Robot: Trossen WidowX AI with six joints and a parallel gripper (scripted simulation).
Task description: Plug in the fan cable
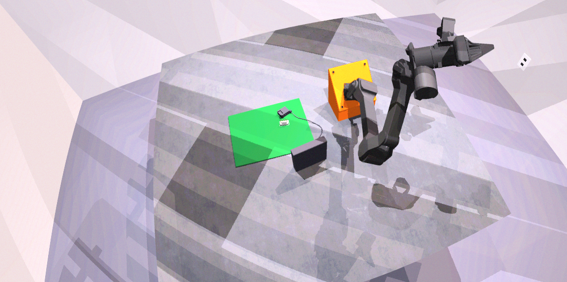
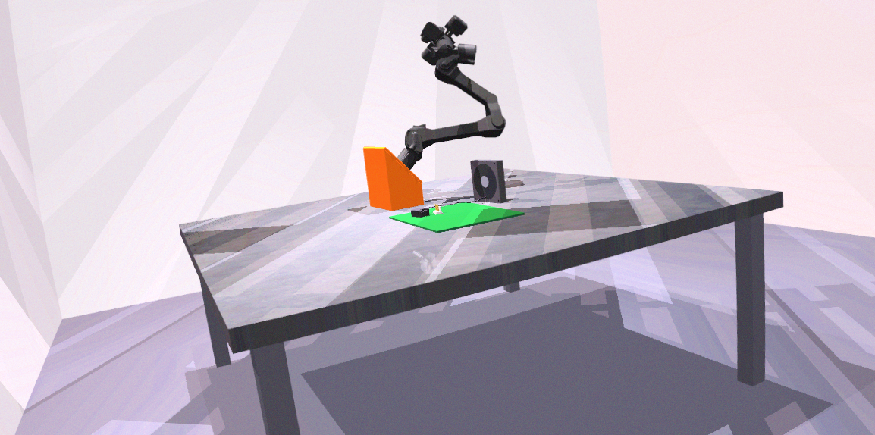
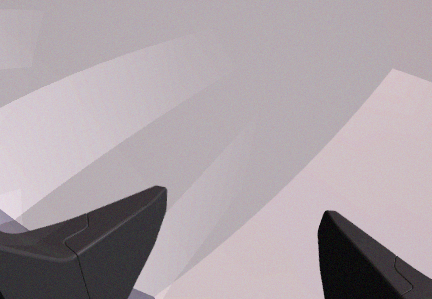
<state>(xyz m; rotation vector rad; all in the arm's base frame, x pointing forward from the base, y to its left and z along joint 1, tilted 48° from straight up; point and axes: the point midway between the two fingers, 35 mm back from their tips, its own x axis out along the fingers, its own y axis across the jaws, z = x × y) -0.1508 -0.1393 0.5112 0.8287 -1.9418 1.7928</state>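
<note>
Now: gripper tip 52 cm short of the black fan plug, 33 cm to the left of it and 53 cm above it. The rest, counted from my gripper tip: green board: 59 cm ahead, 26 cm to the right, 56 cm below; fan: 46 cm ahead, 10 cm to the right, 48 cm below.
</note>
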